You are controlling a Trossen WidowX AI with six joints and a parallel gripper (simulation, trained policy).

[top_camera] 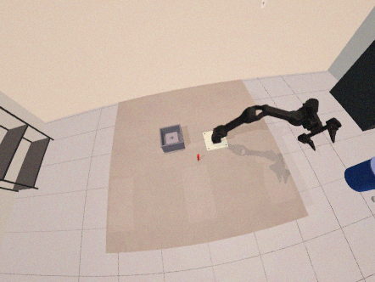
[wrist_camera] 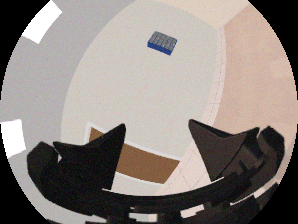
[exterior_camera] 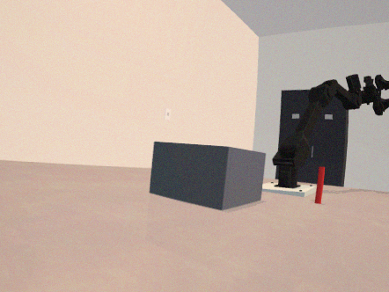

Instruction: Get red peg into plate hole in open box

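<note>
Now: the red peg 560 mm ahead of my gripper tip, 370 mm below it and 190 mm to the right of it. The rest, counted from my gripper tip: plate 730 mm ahead, 370 mm to the right, 360 mm below; grey box 730 mm ahead, 380 mm below, 370 mm to the right.
</note>
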